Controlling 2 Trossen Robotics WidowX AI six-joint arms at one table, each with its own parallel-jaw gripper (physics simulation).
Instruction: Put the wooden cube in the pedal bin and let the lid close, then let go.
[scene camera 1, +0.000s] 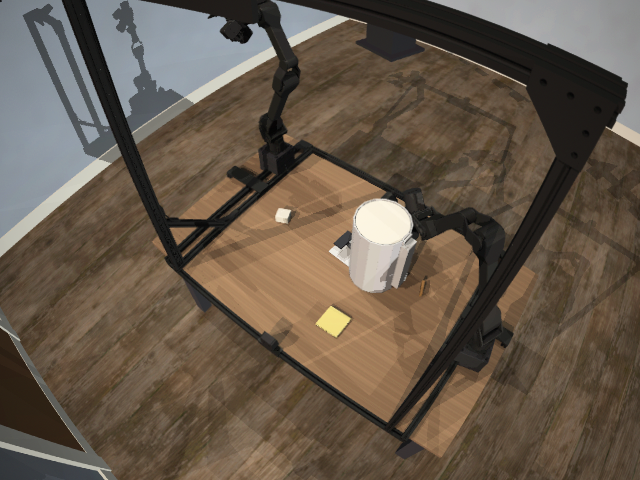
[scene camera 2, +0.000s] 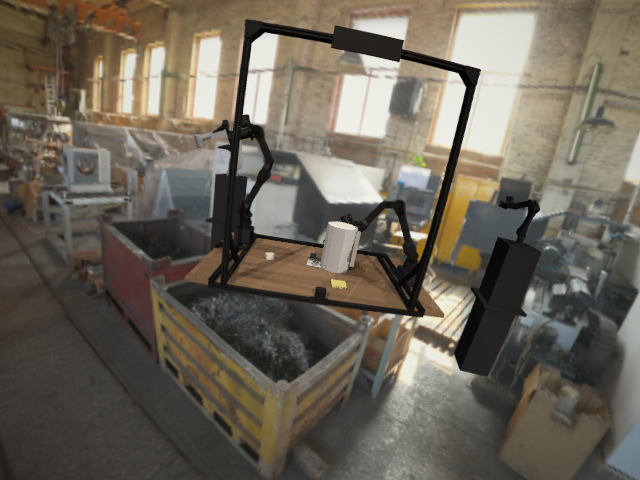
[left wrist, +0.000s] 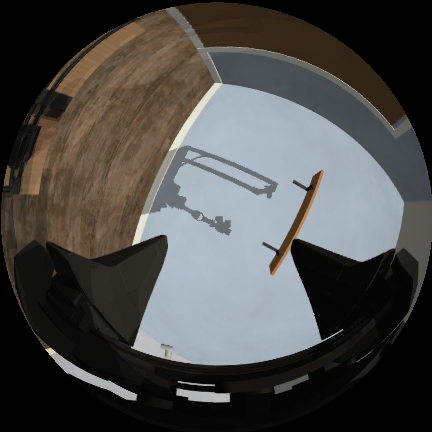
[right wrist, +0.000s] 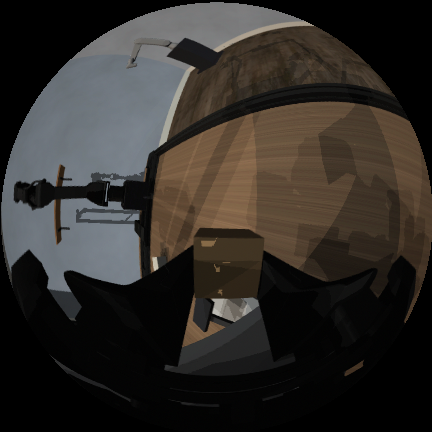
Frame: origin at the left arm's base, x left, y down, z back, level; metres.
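Seen in the pictures: left gripper, fingertip midpoint: (scene camera 1: 216, 26) (scene camera 2: 214, 140) (left wrist: 232, 244); right gripper, fingertip midpoint: (right wrist: 224, 251); left arm's base at its link origin: (scene camera 1: 275, 147) (scene camera 2: 244, 227) (right wrist: 123, 193); right arm's base at its link origin: (scene camera 1: 478, 342) (scene camera 2: 409, 268).
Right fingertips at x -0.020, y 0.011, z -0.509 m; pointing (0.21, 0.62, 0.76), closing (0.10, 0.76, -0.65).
Offsets run from my right fingertips to a thing's middle. "spot": to the spot under its first point.
The wooden cube {dx -0.002, dy -0.006, dz -0.007 m} (right wrist: 228, 267) is held between the fingers of my right gripper (right wrist: 224, 251) (scene camera 1: 393, 197), which is behind the top of the bin in scene camera 1, where the cube is hidden. The white pedal bin {dx -0.137, dy -0.035, dz -0.070 m} (scene camera 1: 369, 266) (scene camera 2: 337, 250) stands upright on the table, and its round lid {dx -0.137, dy -0.155, dz -0.070 m} (scene camera 1: 383, 222) (scene camera 2: 342, 225) lies closed. Its pedal {spot: dx -0.159, dy +0.090, dz +0.062 m} (scene camera 1: 338, 253) (scene camera 2: 312, 262) sticks out at its left side, low on the table. My left gripper (scene camera 1: 222, 26) (scene camera 2: 222, 135) (left wrist: 232, 244) is open and empty, high above its base and far from the bin.
A small white block {dx -0.162, dy +0.079, dz +0.307 m} (scene camera 1: 282, 215) (scene camera 2: 269, 255) lies left of the bin. A yellow square pad {dx -0.367, dy +0.089, dz -0.083 m} (scene camera 1: 333, 321) (scene camera 2: 338, 284) lies in front of the bin. A small orange-brown piece {dx -0.101, dy +0.081, dz -0.235 m} (scene camera 1: 422, 286) lies right of the bin. Black frame posts (scene camera 1: 119, 129) (scene camera 2: 454, 165) rise at the table's sides.
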